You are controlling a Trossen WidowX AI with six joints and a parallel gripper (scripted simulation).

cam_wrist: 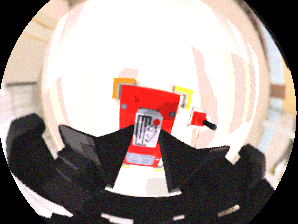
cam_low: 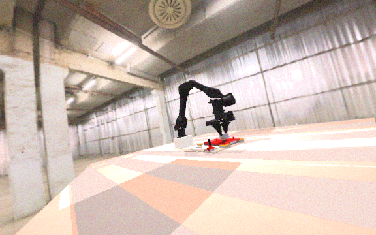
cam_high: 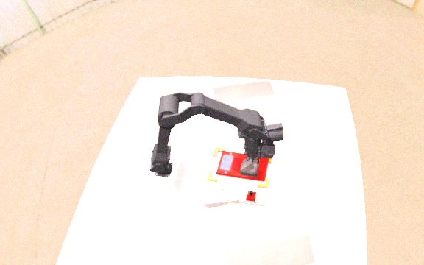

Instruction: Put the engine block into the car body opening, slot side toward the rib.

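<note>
My gripper tip is 1 cm above the grey engine block.
</note>
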